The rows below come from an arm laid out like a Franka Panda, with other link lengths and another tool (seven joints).
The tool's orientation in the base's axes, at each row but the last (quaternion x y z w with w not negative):
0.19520 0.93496 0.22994 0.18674
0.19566 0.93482 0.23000 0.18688
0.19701 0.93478 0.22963 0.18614
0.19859 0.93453 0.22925 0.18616
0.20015 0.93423 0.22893 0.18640
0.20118 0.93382 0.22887 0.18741
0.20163 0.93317 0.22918 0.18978
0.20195 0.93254 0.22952 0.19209
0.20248 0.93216 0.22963 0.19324
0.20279 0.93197 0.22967 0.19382
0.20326 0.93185 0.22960 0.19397
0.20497 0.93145 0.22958 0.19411
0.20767 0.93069 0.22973 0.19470
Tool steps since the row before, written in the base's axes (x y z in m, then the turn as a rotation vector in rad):
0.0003 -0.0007 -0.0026 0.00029 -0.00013 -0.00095
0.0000 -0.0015 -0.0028 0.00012 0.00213 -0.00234
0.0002 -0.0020 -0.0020 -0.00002 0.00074 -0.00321
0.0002 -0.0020 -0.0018 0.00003 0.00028 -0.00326
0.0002 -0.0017 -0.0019 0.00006 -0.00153 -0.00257
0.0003 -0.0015 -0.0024 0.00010 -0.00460 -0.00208
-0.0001 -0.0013 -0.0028 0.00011 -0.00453 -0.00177
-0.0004 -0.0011 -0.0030 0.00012 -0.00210 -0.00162
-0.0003 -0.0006 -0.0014 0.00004 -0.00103 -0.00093
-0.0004 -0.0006 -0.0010 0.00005 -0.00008 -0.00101
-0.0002 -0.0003 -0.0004 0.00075 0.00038 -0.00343
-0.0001 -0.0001 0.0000 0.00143 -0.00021 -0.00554
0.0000 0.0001 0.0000 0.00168 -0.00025 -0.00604
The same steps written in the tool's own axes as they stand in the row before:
0.0001 -0.0018 0.0020 -0.00006 -0.00050 0.00086
0.0000 -0.0026 0.0018 0.00147 0.00060 0.00274
-0.0006 -0.0026 0.0010 0.00118 -0.00101 0.00290
-0.0006 -0.0025 0.0009 0.00094 -0.00140 0.00280
-0.0005 -0.0023 0.0011 -0.00009 -0.00252 0.00161
-0.0003 -0.0023 0.0016 -0.00167 -0.00476 0.00014
0.0002 -0.0025 0.0018 -0.00173 -0.00455 -0.00009
0.0006 -0.0025 0.0019 -0.00065 -0.00249 0.00065
0.0003 -0.0013 0.0008 -0.00027 -0.00130 0.00042
0.0003 -0.0011 0.0004 0.00019 -0.00056 0.00082
0.0001 -0.0005 0.0001 0.00047 -0.00121 0.00328
0.0000 -0.0001 -0.0001 0.00018 -0.00256 0.00512
0.0000 0.0001 0.0000 0.00009 -0.00277 0.00563

